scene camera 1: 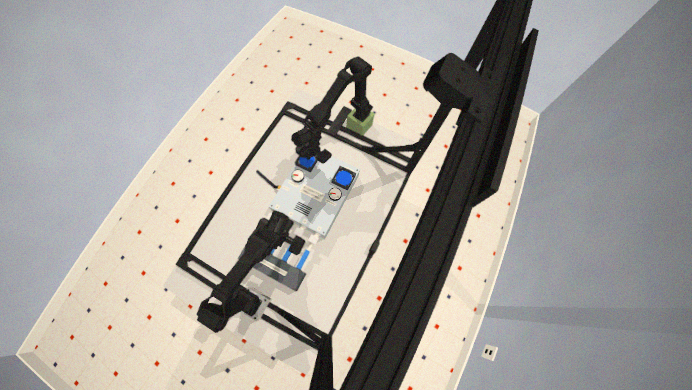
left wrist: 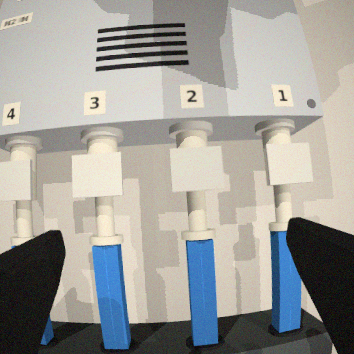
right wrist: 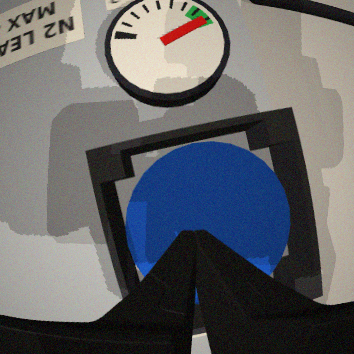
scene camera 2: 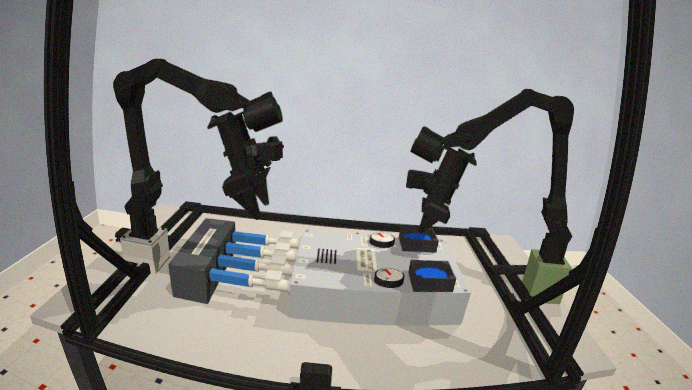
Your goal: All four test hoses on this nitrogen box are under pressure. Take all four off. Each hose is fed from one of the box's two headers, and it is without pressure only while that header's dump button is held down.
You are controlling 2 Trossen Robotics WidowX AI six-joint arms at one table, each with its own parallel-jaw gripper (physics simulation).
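Pixels of known places: left gripper, fingertip midpoint: (left wrist: 176,238) (scene camera 2: 263,211); right gripper, fingertip midpoint: (scene camera 1: 308,159) (right wrist: 192,241) (scene camera 2: 420,232); left arm's base, origin of the base link: (scene camera 1: 251,303) (scene camera 2: 143,233); right arm's base, origin of the base link: (scene camera 1: 361,114) (scene camera 2: 551,258).
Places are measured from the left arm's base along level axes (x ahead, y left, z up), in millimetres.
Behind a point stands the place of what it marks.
Four hoses with blue sleeves, number 1 (left wrist: 286,280) {x 264, y -88, z -15 mm} (scene camera 2: 230,277) {x 266, y -101, z -18 mm}, number 2 (left wrist: 202,292) {x 263, y -21, z -15 mm}, number 3 (left wrist: 111,295) {x 263, y 47, z -15 mm} and number 4 (left wrist: 47,334) {x 222, y 109, z -22 mm}, run into white fittings on the grey nitrogen box (scene camera 2: 380,305) {x 562, y -122, z -31 mm} (left wrist: 135,90) {x 412, y 21, z 1 mm}. My left gripper (scene camera 2: 262,209) {x 316, y 0, z 91 mm} (left wrist: 176,238) {x 316, y 0, z 91 mm} is open above them; in its wrist view one finger overlaps hose 4, the other the edge of hose 1. My right gripper (scene camera 2: 424,228) {x 657, y 105, z 36 mm} (right wrist: 192,241) {x 657, y 105, z 36 mm} is shut and empty, its tips over the far blue dump button (right wrist: 210,190) {x 643, y 118, z 17 mm} (scene camera 2: 416,236) {x 655, y 129, z 17 mm}; contact is unclear. The gauge (right wrist: 150,65) {x 584, y 104, z 15 mm} beside it has its needle on green.
The other dump button (scene camera 1: 344,178) {x 659, y -79, z 17 mm} (scene camera 2: 431,273) {x 661, y -67, z 17 mm} and its gauge (scene camera 1: 335,194) {x 573, y -79, z 15 mm} (scene camera 2: 389,277) {x 574, y -89, z 15 mm} are on the box's near side in scene camera 2. A dark block (scene camera 2: 192,277) {x 188, y -127, z -19 mm} (scene camera 1: 295,280) {x 169, y -109, z 0 mm} holds the blue sleeve ends. A black frame (scene camera 2: 345,221) {x 489, y 396, z -59 mm} surrounds the work area.
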